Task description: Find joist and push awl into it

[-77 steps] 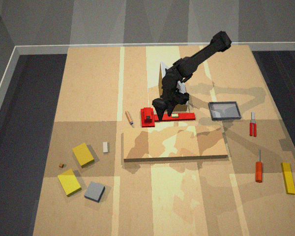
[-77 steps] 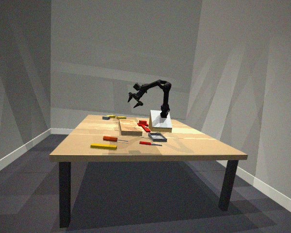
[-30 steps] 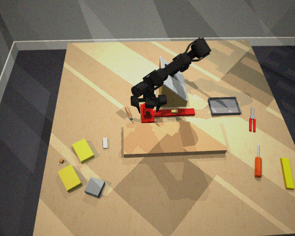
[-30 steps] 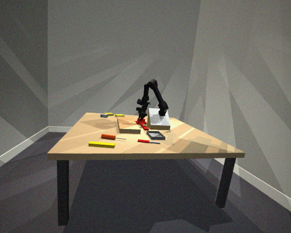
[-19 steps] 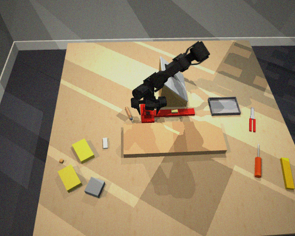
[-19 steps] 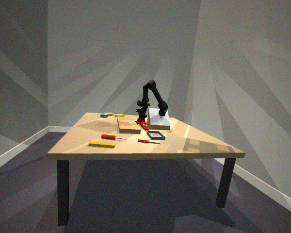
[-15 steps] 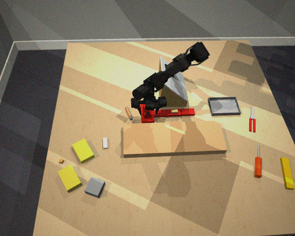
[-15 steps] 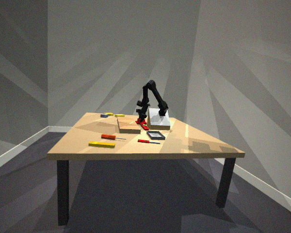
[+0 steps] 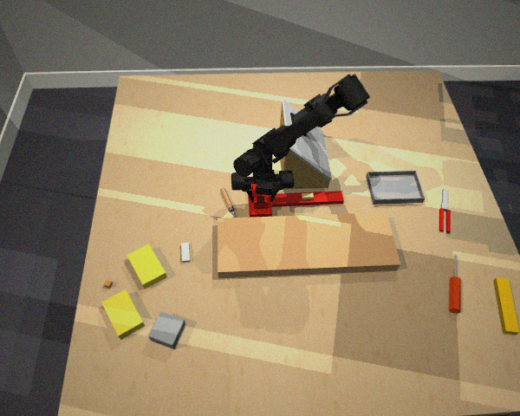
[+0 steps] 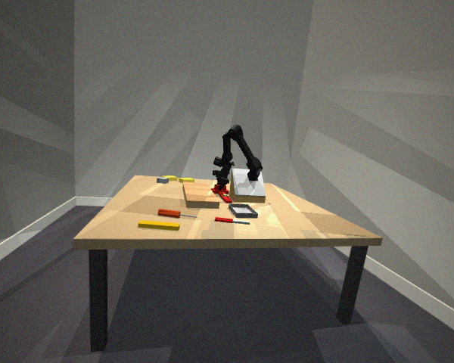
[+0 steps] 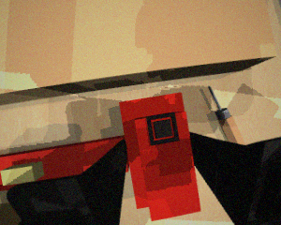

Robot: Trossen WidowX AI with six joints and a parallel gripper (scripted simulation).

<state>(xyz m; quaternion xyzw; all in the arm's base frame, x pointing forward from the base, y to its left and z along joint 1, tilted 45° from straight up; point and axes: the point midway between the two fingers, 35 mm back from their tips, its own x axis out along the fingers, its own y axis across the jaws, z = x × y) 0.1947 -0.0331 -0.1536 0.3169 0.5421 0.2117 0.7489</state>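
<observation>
The red stud finder is 20 mm above my gripper tip and 10 mm to the right of it. The rest, counted from my gripper tip: awl 100 mm to the right, 20 mm below; then square indicator 30 mm above, 10 mm to the right, 10 mm ahead; then red level 150 mm to the left, 10 mm below, 10 mm behind.
</observation>
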